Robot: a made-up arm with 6 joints.
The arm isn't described. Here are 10 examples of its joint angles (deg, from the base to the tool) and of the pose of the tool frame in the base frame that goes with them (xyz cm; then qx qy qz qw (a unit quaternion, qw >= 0)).
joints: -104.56 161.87 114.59 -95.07 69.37 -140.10
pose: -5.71 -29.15 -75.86 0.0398 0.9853 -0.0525 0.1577
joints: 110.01 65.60 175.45 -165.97 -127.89 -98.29
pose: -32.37 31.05 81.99 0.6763 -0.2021 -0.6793 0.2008
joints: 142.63 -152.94 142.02 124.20 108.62 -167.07
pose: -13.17 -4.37 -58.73 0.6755 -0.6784 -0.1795 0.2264
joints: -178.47 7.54 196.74 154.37 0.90 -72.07
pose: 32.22 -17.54 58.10 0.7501 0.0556 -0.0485 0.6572
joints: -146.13 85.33 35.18 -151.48 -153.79 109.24
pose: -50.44 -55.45 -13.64 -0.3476 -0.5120 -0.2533 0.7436
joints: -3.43 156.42 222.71 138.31 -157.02 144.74
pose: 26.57 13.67 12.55 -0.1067 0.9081 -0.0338 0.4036
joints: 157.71 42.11 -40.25 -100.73 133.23 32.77
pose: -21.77 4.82 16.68 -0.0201 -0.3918 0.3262 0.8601
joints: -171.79 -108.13 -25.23 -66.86 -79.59 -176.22
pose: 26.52 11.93 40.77 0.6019 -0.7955 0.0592 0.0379
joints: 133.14 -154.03 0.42 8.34 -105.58 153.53
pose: 57.03 -31.34 -14.39 -0.3103 -0.8172 0.0677 0.4810
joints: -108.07 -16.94 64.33 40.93 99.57 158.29
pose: -7.57 26.49 113.80 0.2212 0.0885 0.2588 0.9361
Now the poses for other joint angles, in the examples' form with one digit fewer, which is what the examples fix.
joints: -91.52 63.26 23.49 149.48 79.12 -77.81
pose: 15.3 -86.9 25.8 0.167 0.478 0.131 0.852
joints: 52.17 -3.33 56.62 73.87 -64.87 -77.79
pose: 4.7 -3.2 118.8 0.391 -0.151 -0.042 0.907
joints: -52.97 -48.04 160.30 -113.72 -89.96 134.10
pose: -44.7 72.9 52.9 0.740 0.278 -0.009 0.613
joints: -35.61 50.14 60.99 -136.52 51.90 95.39
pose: 77.2 -37.1 48.2 0.369 -0.002 -0.606 0.705
